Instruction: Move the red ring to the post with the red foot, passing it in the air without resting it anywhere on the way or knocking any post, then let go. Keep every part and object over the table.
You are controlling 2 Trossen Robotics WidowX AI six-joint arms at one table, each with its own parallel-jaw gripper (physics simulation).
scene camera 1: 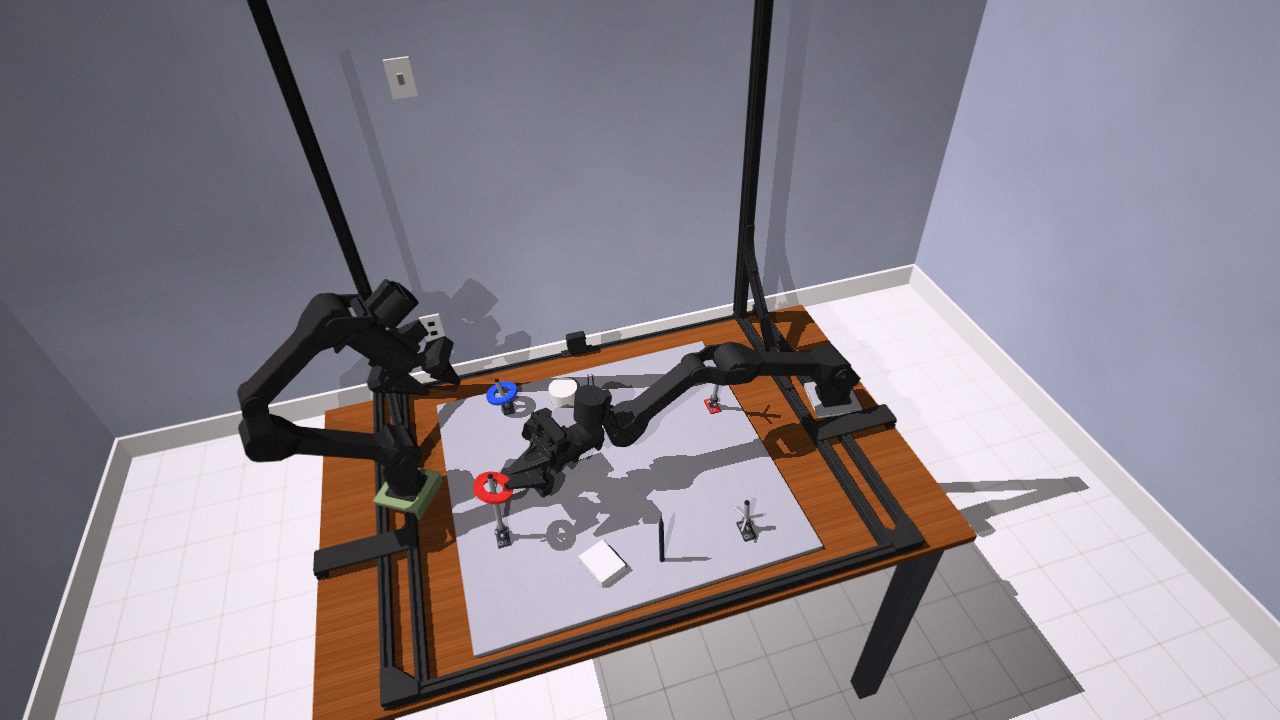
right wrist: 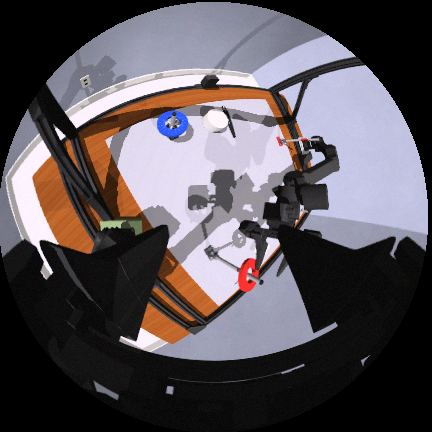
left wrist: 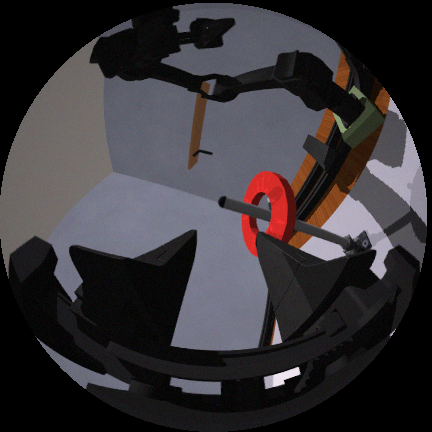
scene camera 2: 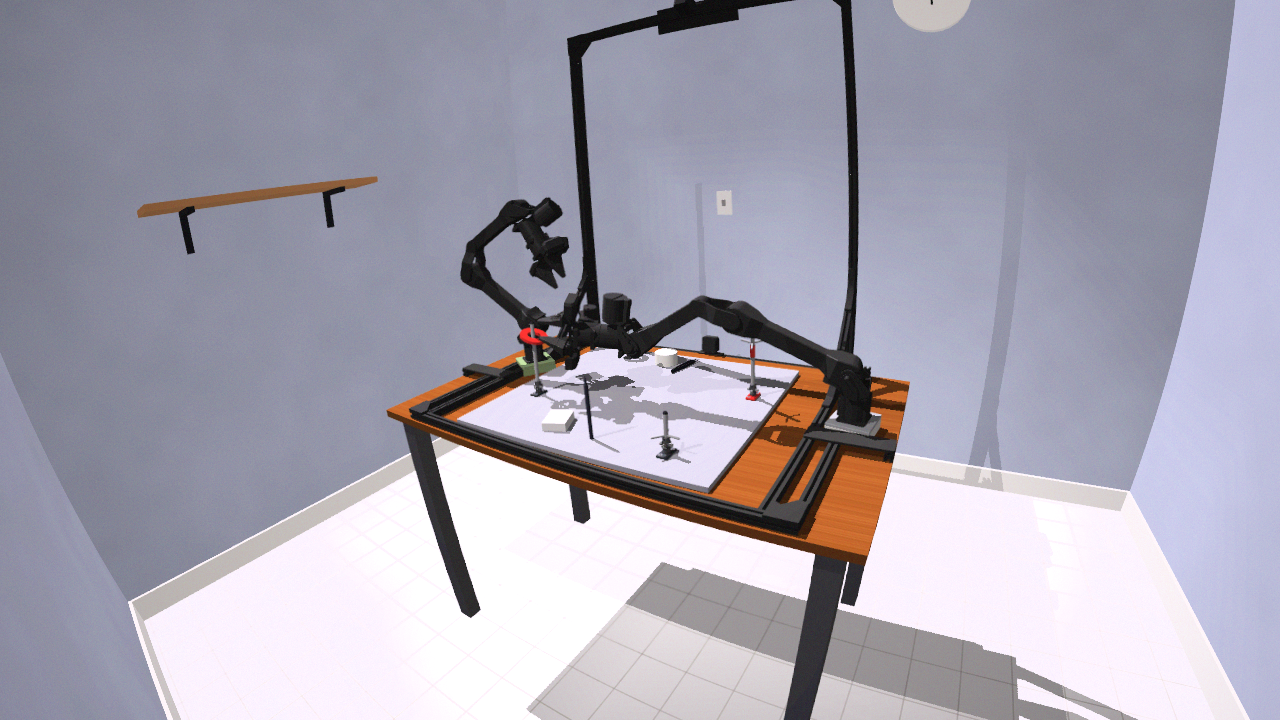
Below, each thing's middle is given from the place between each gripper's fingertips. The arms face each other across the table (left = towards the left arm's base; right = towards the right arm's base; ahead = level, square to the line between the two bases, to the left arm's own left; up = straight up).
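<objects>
My left hand is 2 cm above the red ring (scene camera 1: 478, 487), 3 cm to the left of it and 1 cm past it. The white box (scene camera 1: 600, 561) is 17 cm below my left hand, 10 cm ahead of it and 14 cm to the left of it.
My right hand: 10 cm above the red ring, 17 cm short of it, 6 cm to the right of it. White box, counted from my right hand: 24 cm below, 29 cm ahead, 22 cm to the left.
</objects>
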